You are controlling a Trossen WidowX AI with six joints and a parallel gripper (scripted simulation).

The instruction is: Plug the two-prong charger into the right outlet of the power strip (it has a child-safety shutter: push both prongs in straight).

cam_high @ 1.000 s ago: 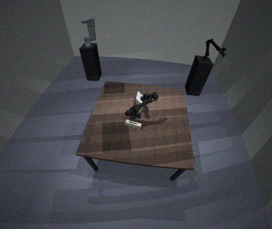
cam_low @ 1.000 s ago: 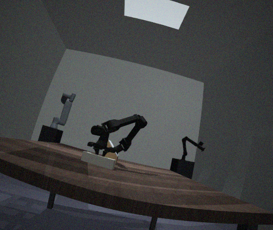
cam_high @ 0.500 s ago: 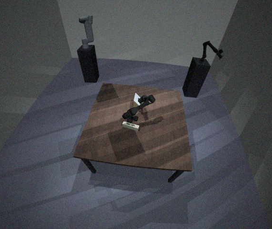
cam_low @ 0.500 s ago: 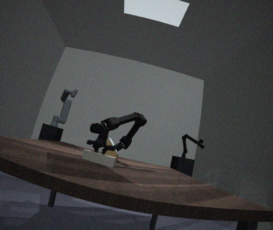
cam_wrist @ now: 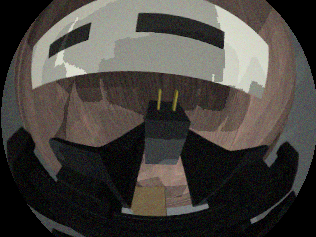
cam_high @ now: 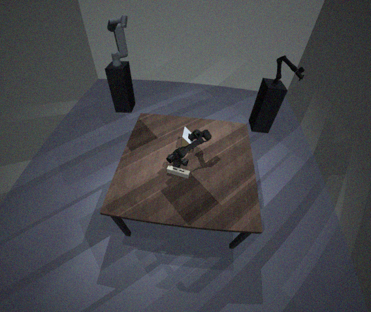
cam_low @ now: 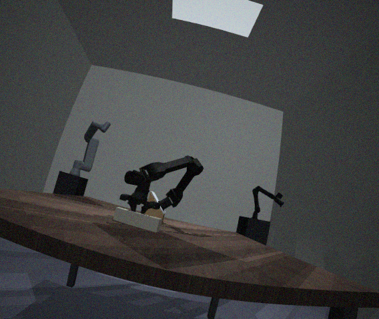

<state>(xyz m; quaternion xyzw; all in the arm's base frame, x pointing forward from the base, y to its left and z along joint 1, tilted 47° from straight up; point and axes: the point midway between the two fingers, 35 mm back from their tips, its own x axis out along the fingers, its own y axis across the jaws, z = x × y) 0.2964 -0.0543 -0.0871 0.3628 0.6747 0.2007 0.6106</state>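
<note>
Right now the dark two-prong charger is 20 mm ahead of my gripper tip and 10 mm above it.
</note>
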